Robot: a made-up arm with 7 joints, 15 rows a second.
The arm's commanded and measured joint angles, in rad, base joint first. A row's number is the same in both.
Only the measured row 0 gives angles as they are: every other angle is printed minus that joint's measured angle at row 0.
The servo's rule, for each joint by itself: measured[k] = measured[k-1] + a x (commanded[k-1-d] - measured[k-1]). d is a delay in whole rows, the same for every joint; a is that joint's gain. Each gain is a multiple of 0.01, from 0.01 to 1. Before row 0 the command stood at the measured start. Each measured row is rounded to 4 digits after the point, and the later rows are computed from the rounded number. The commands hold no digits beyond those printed.
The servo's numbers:
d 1
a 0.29 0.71 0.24 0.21 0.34 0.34 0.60
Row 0, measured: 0.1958 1.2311 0.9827 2.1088 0.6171 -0.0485 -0.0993
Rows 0 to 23, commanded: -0.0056 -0.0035 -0.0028 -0.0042 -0.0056 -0.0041 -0.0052; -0.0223 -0.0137 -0.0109 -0.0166 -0.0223 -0.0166 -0.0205; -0.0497 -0.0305 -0.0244 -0.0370 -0.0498 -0.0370 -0.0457; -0.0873 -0.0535 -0.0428 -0.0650 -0.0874 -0.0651 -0.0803; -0.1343 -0.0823 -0.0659 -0.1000 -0.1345 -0.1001 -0.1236; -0.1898 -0.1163 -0.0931 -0.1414 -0.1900 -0.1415 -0.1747; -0.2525 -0.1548 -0.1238 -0.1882 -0.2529 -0.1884 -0.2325; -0.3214 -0.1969 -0.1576 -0.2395 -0.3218 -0.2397 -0.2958; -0.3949 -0.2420 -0.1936 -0.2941 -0.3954 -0.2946 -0.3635; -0.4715 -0.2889 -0.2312 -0.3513 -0.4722 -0.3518 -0.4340; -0.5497 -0.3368 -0.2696 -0.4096 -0.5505 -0.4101 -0.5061; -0.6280 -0.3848 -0.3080 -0.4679 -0.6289 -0.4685 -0.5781; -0.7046 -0.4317 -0.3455 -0.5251 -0.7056 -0.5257 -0.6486; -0.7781 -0.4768 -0.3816 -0.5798 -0.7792 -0.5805 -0.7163; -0.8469 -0.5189 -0.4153 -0.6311 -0.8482 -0.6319 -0.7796; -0.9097 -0.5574 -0.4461 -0.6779 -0.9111 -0.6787 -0.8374; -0.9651 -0.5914 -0.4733 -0.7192 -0.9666 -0.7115 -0.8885; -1.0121 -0.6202 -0.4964 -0.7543 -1.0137 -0.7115 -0.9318; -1.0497 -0.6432 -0.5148 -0.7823 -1.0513 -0.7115 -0.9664; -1.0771 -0.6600 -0.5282 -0.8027 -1.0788 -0.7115 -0.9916; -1.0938 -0.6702 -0.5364 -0.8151 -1.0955 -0.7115 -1.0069; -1.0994 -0.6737 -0.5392 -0.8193 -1.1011 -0.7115 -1.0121; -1.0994 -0.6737 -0.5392 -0.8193 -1.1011 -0.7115 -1.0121; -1.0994 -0.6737 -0.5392 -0.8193 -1.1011 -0.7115 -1.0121
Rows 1 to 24, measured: 0.0000 0.0000 0.0000 0.0000 0.0000 0.0000 0.0000; -0.0016 -0.0025 -0.0007 -0.0009 -0.0019 -0.0014 -0.0031; -0.0076 -0.0105 -0.0031 -0.0042 -0.0088 -0.0066 -0.0135; -0.0198 -0.0247 -0.0082 -0.0111 -0.0227 -0.0169 -0.0328; -0.0394 -0.0451 -0.0165 -0.0224 -0.0447 -0.0333 -0.0613; -0.0669 -0.0715 -0.0284 -0.0387 -0.0752 -0.0560 -0.0987; -0.1025 -0.1033 -0.0439 -0.0603 -0.1142 -0.0851 -0.1443; -0.1460 -0.1399 -0.0631 -0.0872 -0.1614 -0.1202 -0.1972; -0.1969 -0.1804 -0.0858 -0.1192 -0.2159 -0.1608 -0.2564; -0.2543 -0.2241 -0.1117 -0.1559 -0.2769 -0.2063 -0.3207; -0.3173 -0.2701 -0.1404 -0.1969 -0.3433 -0.2558 -0.3887; -0.3847 -0.3175 -0.1714 -0.2416 -0.4137 -0.3083 -0.4591; -0.4553 -0.3653 -0.2042 -0.2891 -0.4869 -0.3628 -0.5305; -0.5276 -0.4124 -0.2381 -0.3387 -0.5613 -0.4182 -0.6014; -0.6002 -0.4581 -0.2725 -0.3893 -0.6354 -0.4734 -0.6703; -0.6717 -0.5013 -0.3068 -0.4401 -0.7078 -0.5273 -0.7359; -0.7407 -0.5411 -0.3402 -0.4900 -0.7769 -0.5788 -0.7968; -0.8058 -0.5768 -0.3721 -0.5381 -0.8414 -0.6239 -0.8518; -0.8656 -0.6076 -0.4019 -0.5835 -0.9000 -0.6537 -0.8998; -0.9190 -0.6329 -0.4290 -0.6252 -0.9514 -0.6734 -0.9398; -0.9648 -0.6521 -0.4528 -0.6625 -0.9947 -0.6864 -0.9709; -1.0022 -0.6650 -0.4729 -0.6945 -1.0290 -0.6949 -0.9925; -1.0304 -0.6712 -0.4888 -0.7207 -1.0535 -0.7005 -1.0043; -1.0504 -0.6730 -0.5009 -0.7414 -1.0697 -0.7042 -1.0090
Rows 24 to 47, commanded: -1.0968 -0.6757 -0.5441 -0.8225 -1.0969 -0.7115 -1.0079; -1.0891 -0.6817 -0.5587 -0.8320 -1.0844 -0.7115 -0.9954; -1.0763 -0.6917 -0.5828 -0.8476 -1.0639 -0.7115 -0.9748; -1.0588 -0.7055 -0.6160 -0.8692 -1.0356 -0.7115 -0.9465; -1.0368 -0.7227 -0.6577 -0.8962 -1.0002 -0.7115 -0.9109; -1.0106 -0.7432 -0.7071 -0.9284 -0.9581 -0.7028 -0.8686; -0.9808 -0.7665 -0.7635 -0.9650 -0.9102 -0.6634 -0.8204; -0.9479 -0.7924 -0.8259 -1.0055 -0.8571 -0.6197 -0.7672; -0.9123 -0.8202 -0.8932 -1.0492 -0.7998 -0.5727 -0.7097; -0.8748 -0.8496 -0.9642 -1.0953 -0.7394 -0.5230 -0.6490; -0.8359 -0.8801 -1.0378 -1.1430 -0.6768 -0.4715 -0.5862; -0.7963 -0.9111 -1.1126 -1.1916 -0.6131 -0.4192 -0.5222; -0.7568 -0.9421 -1.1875 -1.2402 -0.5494 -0.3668 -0.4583; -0.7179 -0.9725 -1.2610 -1.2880 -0.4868 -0.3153 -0.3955; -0.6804 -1.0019 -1.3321 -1.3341 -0.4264 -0.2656 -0.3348; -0.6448 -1.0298 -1.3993 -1.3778 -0.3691 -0.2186 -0.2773; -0.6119 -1.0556 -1.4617 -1.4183 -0.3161 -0.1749 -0.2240; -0.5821 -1.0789 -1.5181 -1.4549 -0.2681 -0.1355 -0.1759; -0.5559 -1.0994 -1.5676 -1.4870 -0.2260 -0.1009 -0.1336; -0.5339 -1.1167 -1.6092 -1.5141 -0.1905 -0.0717 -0.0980; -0.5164 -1.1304 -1.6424 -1.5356 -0.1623 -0.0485 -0.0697; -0.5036 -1.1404 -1.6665 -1.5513 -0.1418 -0.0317 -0.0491; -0.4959 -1.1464 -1.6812 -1.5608 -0.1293 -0.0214 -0.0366; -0.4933 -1.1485 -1.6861 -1.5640 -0.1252 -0.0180 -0.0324
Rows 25 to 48, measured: -1.0646 -0.6735 -0.5101 -0.7578 -1.0804 -0.7067 -1.0109; -1.0739 -0.6751 -0.5183 -0.7714 -1.0860 -0.7083 -1.0091; -1.0783 -0.6798 -0.5280 -0.7841 -1.0855 -0.7094 -1.0009; -1.0777 -0.6882 -0.5412 -0.7974 -1.0782 -0.7101 -0.9852; -1.0722 -0.7005 -0.5592 -0.8125 -1.0637 -0.7106 -0.9620; -1.0619 -0.7163 -0.5828 -0.8301 -1.0421 -0.7109 -0.9313; -1.0470 -0.7354 -0.6126 -0.8507 -1.0135 -0.7081 -0.8937; -1.0278 -0.7575 -0.6488 -0.8747 -0.9784 -0.6929 -0.8497; -1.0046 -0.7823 -0.6913 -0.9022 -0.9372 -0.6680 -0.8002; -0.9778 -0.8092 -0.7398 -0.9331 -0.8905 -0.6356 -0.7459; -0.9479 -0.8379 -0.7937 -0.9672 -0.8391 -0.5973 -0.6878; -0.9154 -0.8679 -0.8523 -1.0041 -0.7839 -0.5545 -0.6268; -0.8809 -0.8986 -0.9148 -1.0435 -0.7258 -0.5085 -0.5640; -0.8449 -0.9295 -0.9802 -1.0848 -0.6658 -0.4603 -0.5006; -0.8081 -0.9600 -1.0476 -1.1275 -0.6049 -0.4110 -0.4375; -0.7711 -0.9897 -1.1159 -1.1709 -0.5442 -0.3616 -0.3759; -0.7345 -1.0182 -1.1839 -1.2143 -0.4847 -0.3130 -0.3167; -0.6989 -1.0448 -1.2506 -1.2571 -0.4274 -0.2660 -0.2611; -0.6650 -1.0690 -1.3148 -1.2986 -0.3732 -0.2216 -0.2100; -0.6334 -1.0906 -1.3755 -1.3382 -0.3232 -0.1806 -0.1642; -0.6045 -1.1091 -1.4316 -1.3751 -0.2781 -0.1436 -0.1245; -0.5790 -1.1242 -1.4822 -1.4088 -0.2387 -0.1113 -0.0916; -0.5571 -1.1357 -1.5264 -1.4387 -0.2058 -0.0842 -0.0661; -0.5394 -1.1433 -1.5636 -1.4643 -0.1798 -0.0628 -0.0484
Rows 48 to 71, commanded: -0.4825 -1.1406 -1.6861 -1.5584 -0.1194 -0.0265 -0.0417; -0.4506 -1.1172 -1.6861 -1.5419 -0.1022 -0.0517 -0.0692; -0.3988 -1.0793 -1.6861 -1.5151 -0.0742 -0.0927 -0.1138; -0.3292 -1.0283 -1.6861 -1.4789 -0.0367 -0.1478 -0.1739; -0.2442 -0.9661 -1.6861 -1.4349 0.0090 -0.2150 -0.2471; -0.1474 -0.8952 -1.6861 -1.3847 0.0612 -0.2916 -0.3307; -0.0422 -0.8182 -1.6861 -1.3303 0.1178 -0.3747 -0.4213; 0.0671 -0.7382 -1.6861 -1.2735 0.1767 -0.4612 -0.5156; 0.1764 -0.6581 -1.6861 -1.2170 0.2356 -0.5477 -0.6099; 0.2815 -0.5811 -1.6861 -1.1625 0.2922 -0.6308 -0.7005; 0.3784 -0.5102 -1.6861 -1.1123 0.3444 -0.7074 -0.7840; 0.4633 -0.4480 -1.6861 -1.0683 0.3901 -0.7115 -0.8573; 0.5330 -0.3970 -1.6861 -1.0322 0.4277 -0.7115 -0.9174; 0.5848 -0.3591 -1.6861 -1.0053 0.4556 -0.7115 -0.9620; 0.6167 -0.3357 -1.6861 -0.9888 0.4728 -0.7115 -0.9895; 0.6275 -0.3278 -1.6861 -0.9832 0.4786 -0.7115 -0.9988; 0.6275 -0.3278 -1.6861 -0.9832 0.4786 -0.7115 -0.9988; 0.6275 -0.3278 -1.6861 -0.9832 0.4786 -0.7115 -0.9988; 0.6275 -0.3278 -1.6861 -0.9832 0.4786 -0.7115 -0.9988; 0.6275 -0.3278 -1.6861 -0.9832 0.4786 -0.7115 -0.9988; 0.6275 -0.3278 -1.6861 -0.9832 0.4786 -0.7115 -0.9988; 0.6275 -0.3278 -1.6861 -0.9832 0.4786 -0.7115 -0.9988; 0.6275 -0.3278 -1.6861 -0.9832 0.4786 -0.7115 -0.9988; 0.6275 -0.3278 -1.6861 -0.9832 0.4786 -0.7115 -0.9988
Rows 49 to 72, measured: -0.5260 -1.1470 -1.5930 -1.4852 -0.1612 -0.0476 -0.0388; -0.5134 -1.1425 -1.6153 -1.5006 -0.1470 -0.0404 -0.0405; -0.4952 -1.1245 -1.6323 -1.5093 -0.1318 -0.0442 -0.0577; -0.4672 -1.0924 -1.6452 -1.5105 -0.1122 -0.0607 -0.0914; -0.4272 -1.0469 -1.6550 -1.5039 -0.0865 -0.0903 -0.1409; -0.3741 -0.9895 -1.6625 -1.4894 -0.0540 -0.1327 -0.2046; -0.3084 -0.9225 -1.6682 -1.4674 -0.0148 -0.1867 -0.2803; -0.2312 -0.8484 -1.6725 -1.4386 0.0303 -0.2506 -0.3649; -0.1447 -0.7702 -1.6758 -1.4039 0.0801 -0.3222 -0.4553; -0.0516 -0.6906 -1.6783 -1.3647 0.1330 -0.3989 -0.5481; 0.0450 -0.6129 -1.6802 -1.3222 0.1871 -0.4777 -0.6395; 0.1417 -0.5400 -1.6816 -1.2781 0.2406 -0.5558 -0.7262; 0.2350 -0.4747 -1.6827 -1.2340 0.2914 -0.6087 -0.8049; 0.3214 -0.4195 -1.6835 -1.1916 0.3377 -0.6437 -0.8724; 0.3978 -0.3766 -1.6841 -1.1525 0.3778 -0.6668 -0.9262; 0.4613 -0.3476 -1.6846 -1.1181 0.4101 -0.6820 -0.9642; 0.5095 -0.3335 -1.6850 -1.0898 0.4334 -0.6920 -0.9850; 0.5437 -0.3295 -1.6853 -1.0674 0.4488 -0.6986 -0.9933; 0.5680 -0.3283 -1.6855 -1.0497 0.4589 -0.7030 -0.9966; 0.5853 -0.3279 -1.6856 -1.0357 0.4656 -0.7059 -0.9979; 0.5975 -0.3278 -1.6857 -1.0247 0.4700 -0.7078 -0.9984; 0.6062 -0.3278 -1.6858 -1.0160 0.4729 -0.7091 -0.9986; 0.6124 -0.3278 -1.6859 -1.0091 0.4748 -0.7099 -0.9987; 0.6168 -0.3278 -1.6859 -1.0037 0.4761 -0.7104 -0.9988
